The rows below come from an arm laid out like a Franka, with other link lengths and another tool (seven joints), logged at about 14 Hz.
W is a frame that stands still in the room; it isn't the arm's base.
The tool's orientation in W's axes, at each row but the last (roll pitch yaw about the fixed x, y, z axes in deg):
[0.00 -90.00 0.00]
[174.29 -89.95 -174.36]
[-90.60 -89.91 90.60]
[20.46 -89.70 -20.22]
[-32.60 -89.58 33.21]
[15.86 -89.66 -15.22]
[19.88 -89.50 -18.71]
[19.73 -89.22 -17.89]
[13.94 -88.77 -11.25]
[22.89 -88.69 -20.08]
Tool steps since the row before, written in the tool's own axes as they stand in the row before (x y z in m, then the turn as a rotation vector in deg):
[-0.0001 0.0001 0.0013 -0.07 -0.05 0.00]
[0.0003 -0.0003 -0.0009 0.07 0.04 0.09]
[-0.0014 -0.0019 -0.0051 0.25 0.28 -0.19]
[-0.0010 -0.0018 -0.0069 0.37 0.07 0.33]
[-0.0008 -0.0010 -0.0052 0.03 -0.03 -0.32]
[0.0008 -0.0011 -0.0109 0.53 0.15 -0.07]
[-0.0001 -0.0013 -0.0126 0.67 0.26 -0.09]
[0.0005 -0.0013 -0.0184 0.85 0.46 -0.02]
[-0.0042 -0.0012 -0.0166 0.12 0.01 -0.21]
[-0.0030 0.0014 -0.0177 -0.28 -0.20 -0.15]
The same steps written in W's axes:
[-0.0013 0.0001 -0.0001 0.00 -0.05 -0.07]
[0.0009 -0.0003 0.0003 -0.09 0.04 0.07]
[0.0051 -0.0019 -0.0014 0.19 0.28 0.25]
[0.0069 -0.0018 -0.0010 -0.33 0.07 0.37]
[0.0052 -0.0009 -0.0008 0.32 -0.03 0.03]
[0.0109 -0.0010 0.0007 0.07 0.15 0.53]
[0.0126 -0.0010 -0.0002 0.09 0.26 0.67]
[0.0184 -0.0007 0.0003 0.02 0.46 0.85]
[0.0165 -0.0004 -0.0046 0.21 0.02 0.12]
[0.0175 0.0023 -0.0034 0.15 -0.19 -0.28]

